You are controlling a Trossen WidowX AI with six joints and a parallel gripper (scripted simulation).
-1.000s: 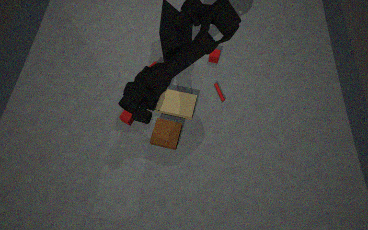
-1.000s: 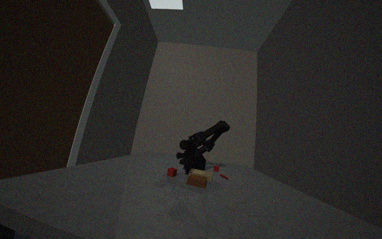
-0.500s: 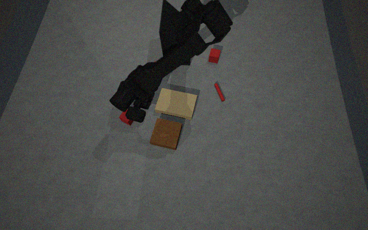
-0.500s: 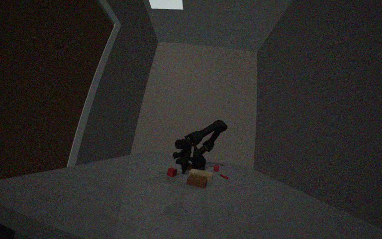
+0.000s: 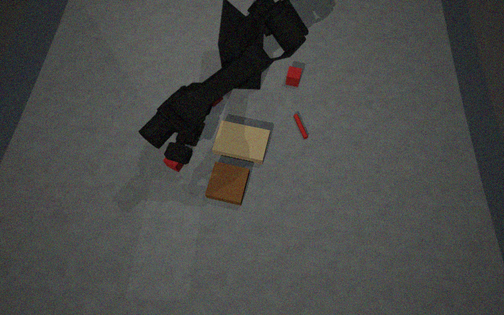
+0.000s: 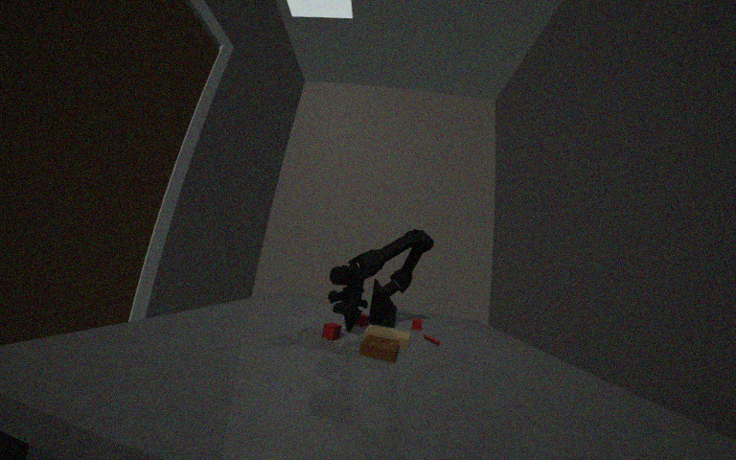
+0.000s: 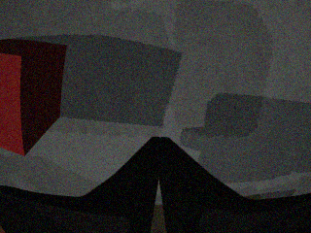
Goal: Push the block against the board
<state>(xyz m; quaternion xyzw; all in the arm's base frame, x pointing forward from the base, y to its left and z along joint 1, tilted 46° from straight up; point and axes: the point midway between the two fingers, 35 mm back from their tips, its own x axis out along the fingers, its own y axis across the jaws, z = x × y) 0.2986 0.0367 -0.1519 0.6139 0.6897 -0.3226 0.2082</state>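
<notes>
Now: gripper tip 13 cm to the right of the tan board and 2 cm past it. Round my gripper tip: thin red stick: 29 cm to the left, 11 cm behind; brown square block: 12 cm to the left, 10 cm ahead.
</notes>
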